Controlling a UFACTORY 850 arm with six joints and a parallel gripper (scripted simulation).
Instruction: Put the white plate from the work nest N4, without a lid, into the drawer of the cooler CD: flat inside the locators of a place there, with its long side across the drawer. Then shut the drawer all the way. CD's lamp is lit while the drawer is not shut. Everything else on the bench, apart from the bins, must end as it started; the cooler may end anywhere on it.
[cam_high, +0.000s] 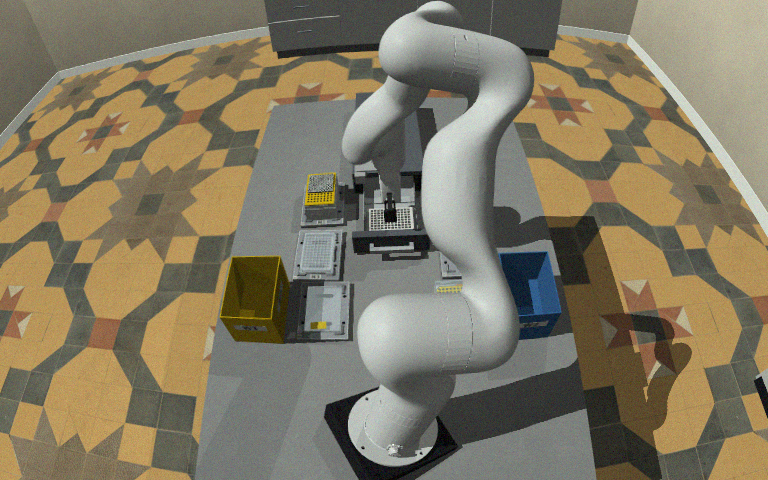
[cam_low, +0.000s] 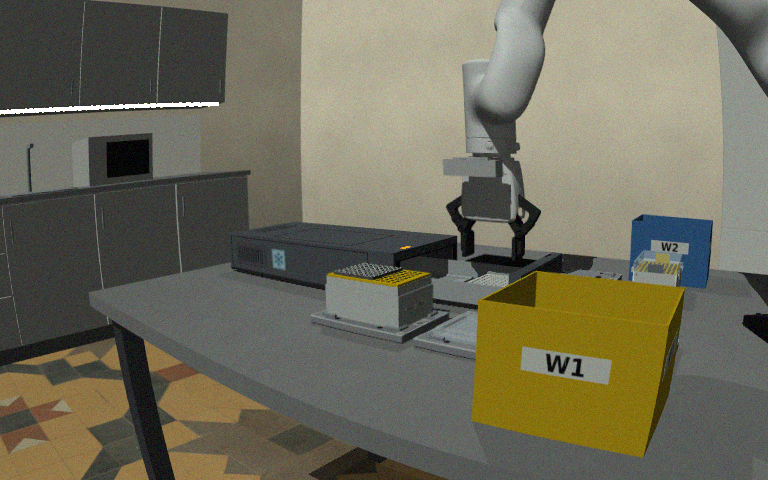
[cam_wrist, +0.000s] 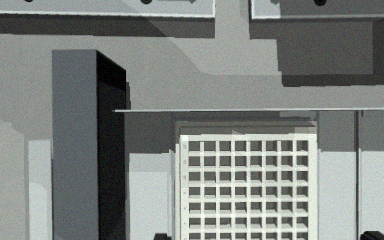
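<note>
The drawer lies 4 cm below my hand and 4 cm ahead of it. Also, from my hand: dark cooler CD (19 cm ahead, 4 cm below, 1 cm to the left); white plate (6 cm below); yellow-topped tip box (19 cm to the left, 7 cm ahead, 2 cm below).
</note>
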